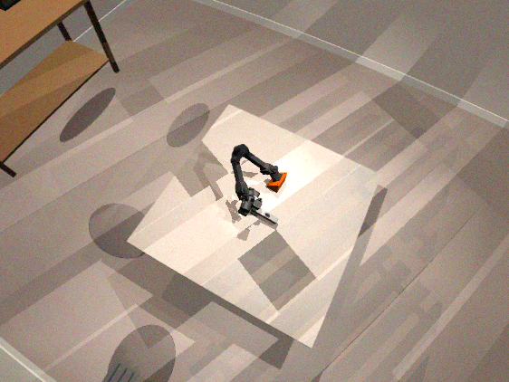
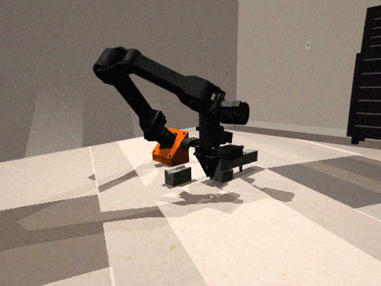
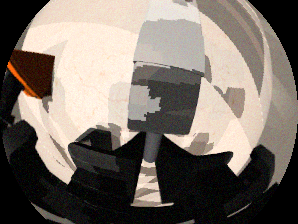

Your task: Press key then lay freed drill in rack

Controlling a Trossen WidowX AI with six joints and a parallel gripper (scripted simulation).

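The drill is 1 cm ahead of my gripper tip, 5 cm to the left of it and 3 cm above it. The rest, counted from my gripper tip: dark key (2 cm ahead, 14 cm to the left, 3 cm above); then grey rack (8 cm behind, 4 cm to the right).
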